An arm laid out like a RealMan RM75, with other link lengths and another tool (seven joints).
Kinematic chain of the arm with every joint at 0, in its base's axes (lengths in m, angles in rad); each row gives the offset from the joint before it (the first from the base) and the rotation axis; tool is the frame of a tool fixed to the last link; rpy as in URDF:
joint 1: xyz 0 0 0.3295 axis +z
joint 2: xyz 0 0 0 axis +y
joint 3: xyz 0 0 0.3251 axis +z
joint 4: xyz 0 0 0 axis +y
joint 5: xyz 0 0 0.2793 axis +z
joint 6: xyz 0 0 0 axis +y
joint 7: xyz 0 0 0.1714 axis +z
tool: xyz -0.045 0.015 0.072 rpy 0 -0.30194 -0.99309
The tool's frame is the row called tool.
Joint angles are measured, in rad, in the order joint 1, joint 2, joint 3, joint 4, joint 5, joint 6, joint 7. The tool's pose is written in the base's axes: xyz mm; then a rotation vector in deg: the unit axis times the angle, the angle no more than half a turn. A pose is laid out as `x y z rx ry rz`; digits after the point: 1 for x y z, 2 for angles.
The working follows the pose.
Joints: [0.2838, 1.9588, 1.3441, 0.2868, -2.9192, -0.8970, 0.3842]
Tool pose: 473.9 471.5 66.8 -101.40 -18.74 4.23
Where each joint sits with the arm in this pose, in the base's axes (m; each line is computed from the numbers above, not from the rounded line before):
joint 1: 0.0000 0.0000 0.3295
joint 2: 0.0000 0.0000 0.3295
joint 3: 0.2889 0.0843 0.2065
joint 4: 0.2889 0.0843 0.2065
joint 5: 0.4989 0.2257 0.0887
joint 6: 0.4989 0.2257 0.0887
joint 7: 0.5107 0.3940 0.0582
the tool: 0.4739 0.4715 0.0668

